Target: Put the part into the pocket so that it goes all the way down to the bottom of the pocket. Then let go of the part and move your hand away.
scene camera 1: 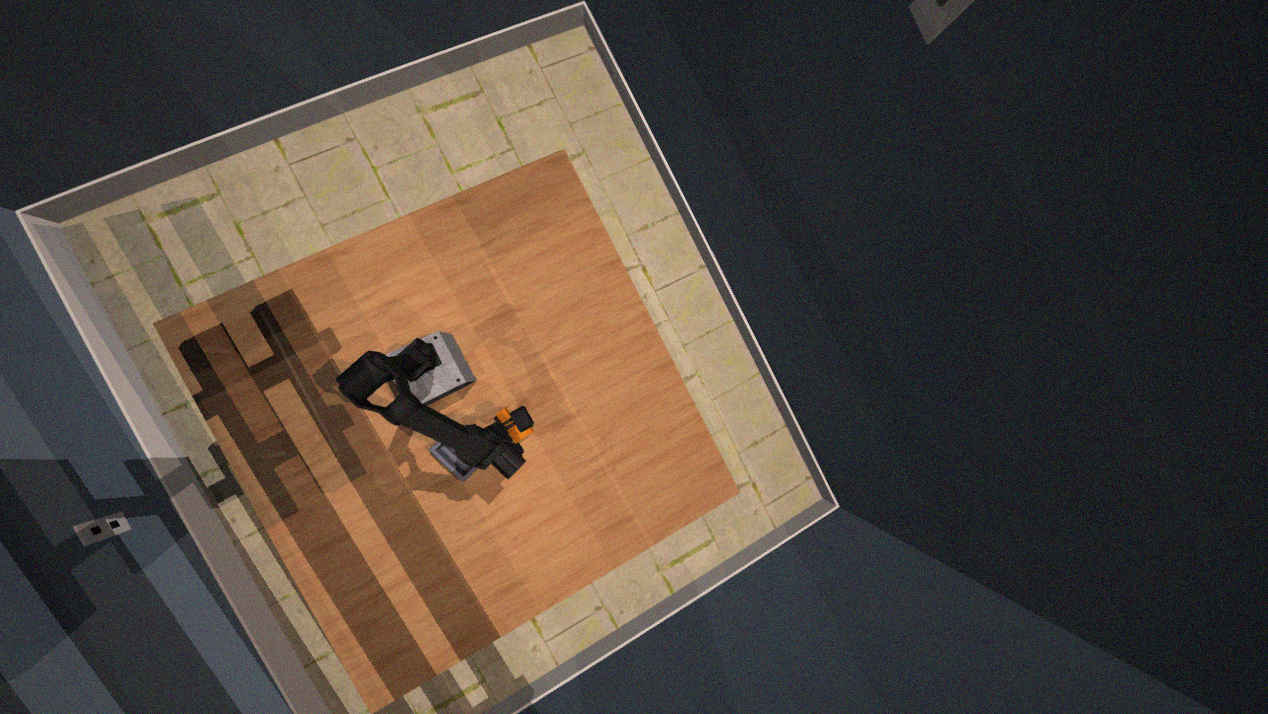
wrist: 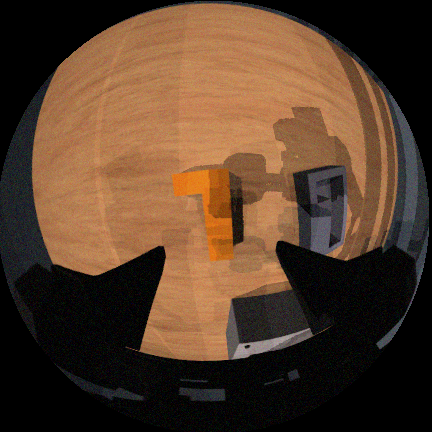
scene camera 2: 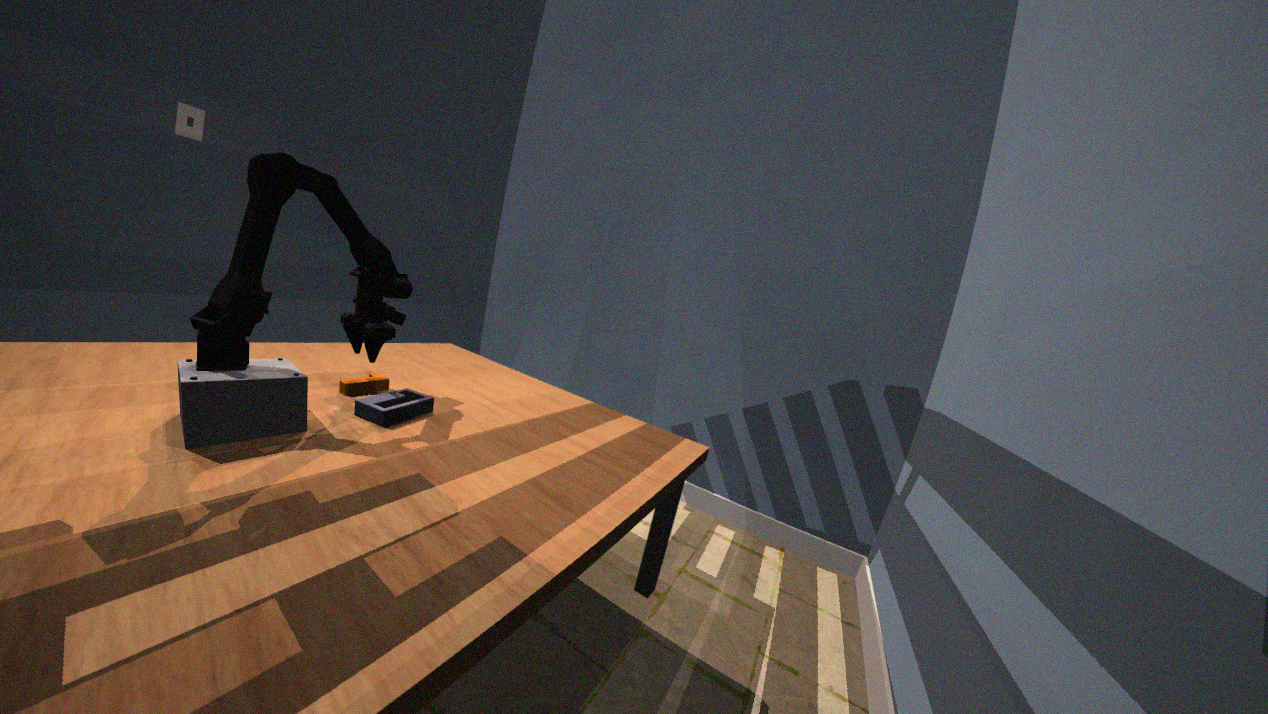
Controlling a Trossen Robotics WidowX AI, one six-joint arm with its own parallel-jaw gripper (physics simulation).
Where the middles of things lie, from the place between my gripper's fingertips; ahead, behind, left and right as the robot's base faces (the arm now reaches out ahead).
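Scene:
Orange L-shaped part (scene camera 2: 375, 382): 1 cm to the left of my hand, 7 cm below it. Pocket block (scene camera 2: 385, 409): 2 cm ahead of my hand, 17 cm to the right of it, 7 cm below it. Going by their middles, the orange L-shaped part is the nearest to my hand of the things named here.

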